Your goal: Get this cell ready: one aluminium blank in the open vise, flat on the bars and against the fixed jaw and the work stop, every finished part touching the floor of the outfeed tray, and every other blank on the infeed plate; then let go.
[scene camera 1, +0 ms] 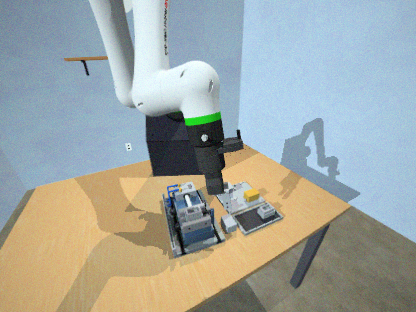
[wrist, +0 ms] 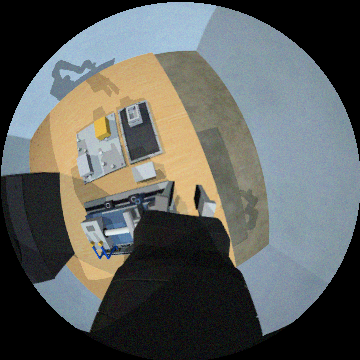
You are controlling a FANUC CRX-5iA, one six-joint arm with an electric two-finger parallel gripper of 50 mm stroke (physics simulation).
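Frame: origin at the arm's base, x left, y back, z up, level; centimetres.
Seen in the pictures: gripper, fingertip midpoint: (scene camera 1: pixel 227 205) (wrist: pixel 183 189).
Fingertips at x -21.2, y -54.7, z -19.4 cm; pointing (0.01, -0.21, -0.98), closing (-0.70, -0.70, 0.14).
Note:
Offsets run from my fingertips to a thing's top centre. "spot": to the spot under its first point. Level surfaces: height alone.
My gripper (scene camera 1: pixel 227 199) (wrist: pixel 183 189) is open and empty, its fingers apart, above the area beside the vise. The blue and grey vise {dx -1.8, dy +18.5, dz -9.6 cm} (scene camera 1: pixel 197 234) (wrist: pixel 117 220) stands on its base; the wrist view hides part of its jaws, and I cannot tell what sits between them. A plain grey blank {dx +6.9, dy +4.8, dz -16.0 cm} (scene camera 1: pixel 228 224) (wrist: pixel 145 171) lies on the table between vise and outfeed tray. A pocketed grey part {dx +23.0, dy -2.3, dz -15.5 cm} (scene camera 1: pixel 266 211) (wrist: pixel 133 115) sits at the far end of the dark-floored outfeed tray {spot: dx +8.7, dy -2.6, dz -18.6 cm} (scene camera 1: pixel 246 233) (wrist: pixel 159 142). Another grey blank {dx +21.0, dy +19.1, dz -14.4 cm} (wrist: pixel 84 166) is on the infeed plate {dx +23.7, dy +13.2, dz -18.7 cm} (scene camera 1: pixel 239 189) (wrist: pixel 88 142).
A yellow block {dx +26.5, dy +7.7, dz -15.2 cm} (scene camera 1: pixel 251 195) (wrist: pixel 102 128) sits on the infeed plate among small pins. Blue hoses {spot: dx -3.4, dy +27.4, dz -8.9 cm} (scene camera 1: pixel 172 191) (wrist: pixel 104 252) stand up at the vise's back end. A black pedestal (scene camera 1: pixel 172 155) stands behind the table. The wooden table {dz -19.6 cm} (scene camera 1: pixel 115 260) (wrist: pixel 175 145) has an open edge beyond the tray.

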